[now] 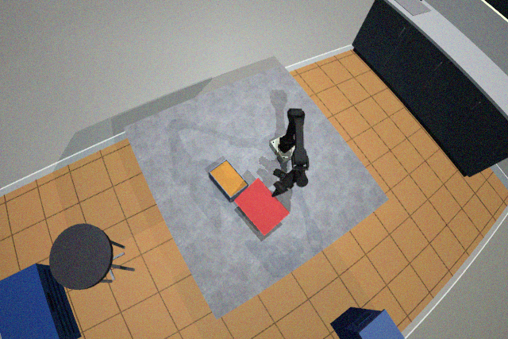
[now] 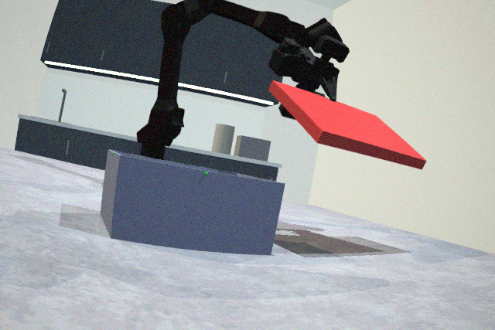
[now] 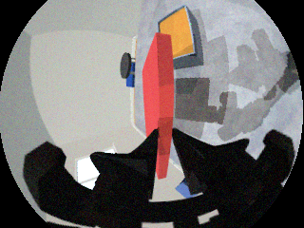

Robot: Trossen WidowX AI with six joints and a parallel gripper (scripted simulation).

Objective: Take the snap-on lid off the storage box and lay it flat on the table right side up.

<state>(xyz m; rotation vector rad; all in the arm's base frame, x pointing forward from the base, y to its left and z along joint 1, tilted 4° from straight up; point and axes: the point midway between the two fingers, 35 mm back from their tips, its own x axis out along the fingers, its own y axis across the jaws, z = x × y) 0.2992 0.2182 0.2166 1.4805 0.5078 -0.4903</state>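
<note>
The red lid lies 70 mm ahead of my gripper tip and 30 mm below it. From my gripper tip the other things lie so: blue-grey storage box: 260 mm to the right, 190 mm below, 80 mm ahead.
</note>
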